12 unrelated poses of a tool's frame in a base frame.
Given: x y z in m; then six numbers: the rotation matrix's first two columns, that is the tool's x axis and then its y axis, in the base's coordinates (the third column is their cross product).
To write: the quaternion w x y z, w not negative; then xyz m. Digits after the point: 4 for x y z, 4 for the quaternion.
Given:
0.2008 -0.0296 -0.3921 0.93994 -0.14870 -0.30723 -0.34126 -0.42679 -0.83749
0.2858 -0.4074 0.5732 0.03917 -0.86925 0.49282 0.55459 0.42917 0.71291
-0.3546 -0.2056 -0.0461 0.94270 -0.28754 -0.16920 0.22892 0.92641 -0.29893
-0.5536 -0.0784 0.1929 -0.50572 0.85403 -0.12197 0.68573 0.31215 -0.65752
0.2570 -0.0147 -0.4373 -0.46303 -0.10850 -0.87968 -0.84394 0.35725 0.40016
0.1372 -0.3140 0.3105 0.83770 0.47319 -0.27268 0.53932 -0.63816 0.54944
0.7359 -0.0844 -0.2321 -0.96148 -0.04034 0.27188 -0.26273 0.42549 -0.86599
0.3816 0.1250 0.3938 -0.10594 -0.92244 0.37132 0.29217 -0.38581 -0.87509
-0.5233 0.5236 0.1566 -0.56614 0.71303 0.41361 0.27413 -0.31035 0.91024
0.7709 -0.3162 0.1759 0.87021 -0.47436 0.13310 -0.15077 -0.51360 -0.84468
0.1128 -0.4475 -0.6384 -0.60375 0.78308 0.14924 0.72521 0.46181 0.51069
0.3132 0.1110 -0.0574 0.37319 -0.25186 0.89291 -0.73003 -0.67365 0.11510
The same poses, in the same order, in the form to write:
0.5151 -0.8394 0.1459 0.0935 0.2008 -0.0296 -0.3921
0.7013 0.1667 -0.4720 -0.5076 0.2858 -0.4074 0.5732
0.9757 -0.1389 0.1055 -0.1323 -0.3546 -0.2056 -0.0461
0.1254 -0.4810 -0.8002 0.3354 -0.5536 -0.0784 0.1929
0.3991 -0.3304 0.7206 0.4606 0.2570 -0.0147 -0.4373
0.3201 0.9036 0.2801 -0.0517 0.1372 -0.3140 0.3105
0.1052 0.0905 -0.8377 0.5283 0.7359 -0.0844 -0.2321
0.4524 -0.4923 0.3201 -0.6712 0.3816 0.1250 0.3938
0.1611 0.4370 0.5647 0.6813 -0.5233 0.5236 0.1566
0.4578 -0.8518 0.1835 -0.1767 0.7709 -0.3162 0.1759
0.0533 0.4419 0.8533 0.2717 0.1128 -0.4475 -0.6384
0.2570 0.7877 -0.3116 0.4651 0.3132 0.1110 -0.0574

